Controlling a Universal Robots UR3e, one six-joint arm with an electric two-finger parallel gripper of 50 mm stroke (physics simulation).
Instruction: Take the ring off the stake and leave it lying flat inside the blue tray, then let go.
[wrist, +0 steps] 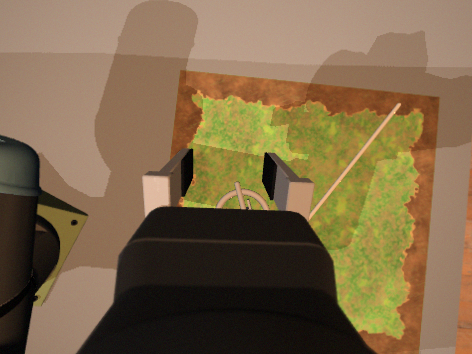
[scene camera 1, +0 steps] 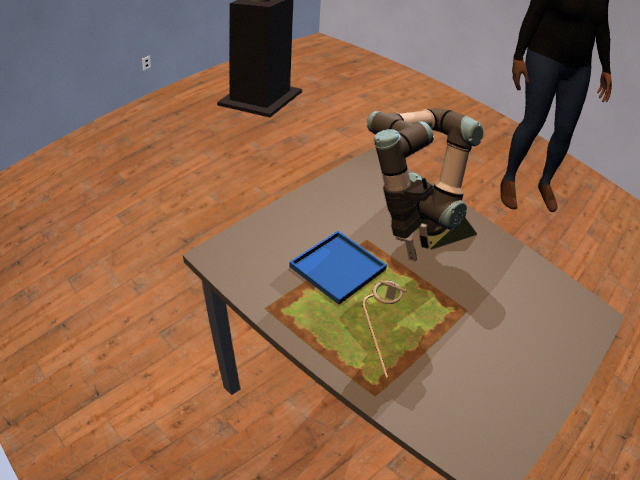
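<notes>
The pale ring is over the green and brown mat, near the blue tray. A short pale rod, seemingly the stake, shows across the ring; a dark patch shows inside the loop. I cannot tell how high the ring sits on it. The blue tray is empty, beside the ring in the scene view, and does not show in the wrist view. My gripper is open and empty, above the table near the ring and apart from it. The gripper body hides the ring's lower part in the wrist view.
A long thin pale rod runs across the mat from beside the ring, bent at its ring end in the scene view. The arm's base plate stands beyond the mat. A person stands behind the table.
</notes>
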